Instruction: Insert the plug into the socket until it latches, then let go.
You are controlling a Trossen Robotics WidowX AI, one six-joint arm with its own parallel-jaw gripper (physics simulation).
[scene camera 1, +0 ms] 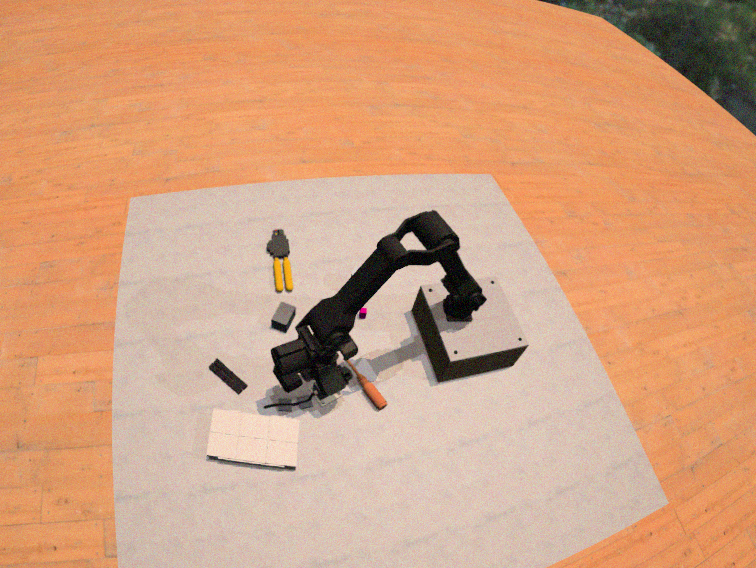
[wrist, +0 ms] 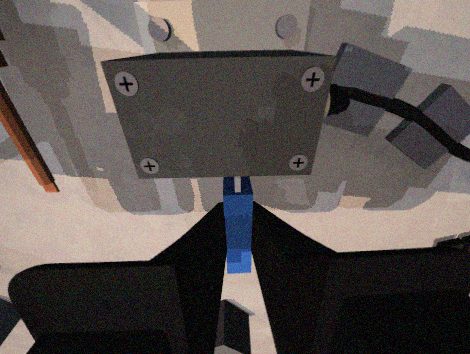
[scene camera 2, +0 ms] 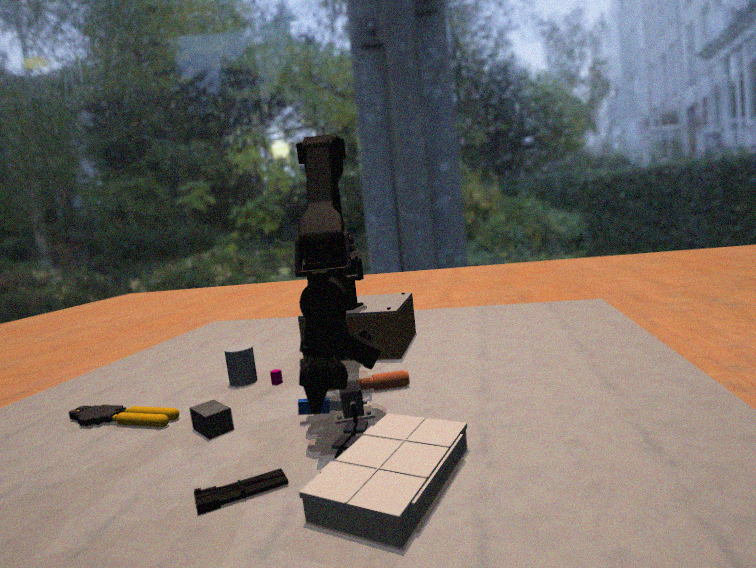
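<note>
There's a dark cube [scene camera 2: 212,418] resting on the table, and an orange-handled screwdriver [scene camera 2: 395,379] rests on the table too. I can see a grey socket [scene camera 2: 351,396] as well, and the wrist view also shows the socket [wrist: 214,95]. A blue plug is gripped by my gripper [scene camera 2: 315,412], and you'd find the gripper [scene camera 1: 310,371] in scene camera 1 too, while the wrist view also shows the gripper [wrist: 236,209].
</note>
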